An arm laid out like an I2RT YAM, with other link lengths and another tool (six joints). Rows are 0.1 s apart.
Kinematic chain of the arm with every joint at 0, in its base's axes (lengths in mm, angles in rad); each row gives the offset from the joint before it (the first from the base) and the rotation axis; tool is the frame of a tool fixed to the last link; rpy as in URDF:
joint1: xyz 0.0 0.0 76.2 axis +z
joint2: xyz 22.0 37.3 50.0 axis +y
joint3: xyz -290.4 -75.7 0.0 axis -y
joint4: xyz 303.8 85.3 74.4 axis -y
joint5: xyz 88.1 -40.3 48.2 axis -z
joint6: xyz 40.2 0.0 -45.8 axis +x
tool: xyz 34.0 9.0 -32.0 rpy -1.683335 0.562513 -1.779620
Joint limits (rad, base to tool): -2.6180..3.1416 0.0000..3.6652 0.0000..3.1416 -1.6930..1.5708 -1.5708..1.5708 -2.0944..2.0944
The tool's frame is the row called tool.
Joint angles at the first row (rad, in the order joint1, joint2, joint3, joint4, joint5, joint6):
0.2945, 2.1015, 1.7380, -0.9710, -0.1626, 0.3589
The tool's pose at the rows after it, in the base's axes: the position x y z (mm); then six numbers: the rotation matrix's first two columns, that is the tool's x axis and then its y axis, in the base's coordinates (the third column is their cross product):
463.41 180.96 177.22 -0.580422 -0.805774 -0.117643 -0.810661 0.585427 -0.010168
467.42 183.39 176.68 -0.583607 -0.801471 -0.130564 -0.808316 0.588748 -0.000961
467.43 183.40 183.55 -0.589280 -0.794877 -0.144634 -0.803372 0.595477 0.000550
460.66 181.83 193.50 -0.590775 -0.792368 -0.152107 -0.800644 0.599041 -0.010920
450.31 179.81 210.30 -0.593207 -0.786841 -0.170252 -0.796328 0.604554 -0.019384
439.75 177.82 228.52 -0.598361 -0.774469 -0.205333 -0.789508 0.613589 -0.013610
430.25 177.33 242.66 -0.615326 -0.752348 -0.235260 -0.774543 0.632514 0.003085
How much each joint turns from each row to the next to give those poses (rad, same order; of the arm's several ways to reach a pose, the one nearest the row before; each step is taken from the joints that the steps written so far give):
0.0000, 0.0092, 0.0077, 0.0076, -0.0061, 0.0077
0.0000, 0.0138, 0.0168, 0.0031, -0.0138, 0.0077
-0.0015, -0.0106, 0.0046, -0.0030, -0.0077, 0.0092
0.0015, -0.0382, -0.0244, 0.0000, 0.0061, 0.0046
0.0015, -0.0568, -0.0292, -0.0062, -0.0015, 0.0092
-0.0015, -0.0597, -0.0291, -0.0015, -0.0214, 0.0168
0.0000, -0.0491, -0.0261, 0.0000, -0.0215, 0.0337

